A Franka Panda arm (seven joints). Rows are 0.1 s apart.
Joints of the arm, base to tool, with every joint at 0 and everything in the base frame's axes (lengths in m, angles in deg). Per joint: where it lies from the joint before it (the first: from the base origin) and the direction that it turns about. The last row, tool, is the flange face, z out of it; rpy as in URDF.
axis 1: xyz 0 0 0.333 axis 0 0 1
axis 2: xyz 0 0 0 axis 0 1 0
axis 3: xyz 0 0 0.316 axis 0 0 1
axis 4: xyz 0.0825 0 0 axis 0 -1 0
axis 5: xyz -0.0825 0 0.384 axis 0 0 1
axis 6: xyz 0 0 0 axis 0 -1 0
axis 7: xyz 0.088 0 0 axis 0 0 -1
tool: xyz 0 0 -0.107 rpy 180 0 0
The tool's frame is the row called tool.
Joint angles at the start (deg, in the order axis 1, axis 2, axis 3, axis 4, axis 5, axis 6, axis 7):
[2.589 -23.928 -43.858 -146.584 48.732 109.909 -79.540]
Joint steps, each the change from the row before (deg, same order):
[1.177 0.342 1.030 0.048 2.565 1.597 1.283]
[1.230 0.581 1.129 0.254 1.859 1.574 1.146]
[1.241 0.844 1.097 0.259 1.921 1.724 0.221]
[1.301 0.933 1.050 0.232 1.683 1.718 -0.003]
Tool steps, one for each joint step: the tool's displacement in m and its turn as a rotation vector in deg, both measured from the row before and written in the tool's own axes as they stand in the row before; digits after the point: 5 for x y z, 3 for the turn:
[0.00926 -0.00205 0.01091 -0.110 0.993 1.213]
[0.00888 -0.00206 0.01181 -0.271 0.158 0.805]
[0.00764 -0.00125 0.01261 -0.432 0.084 0.130]
[0.00637 -0.00133 0.01346 -0.446 -0.215 -0.092]

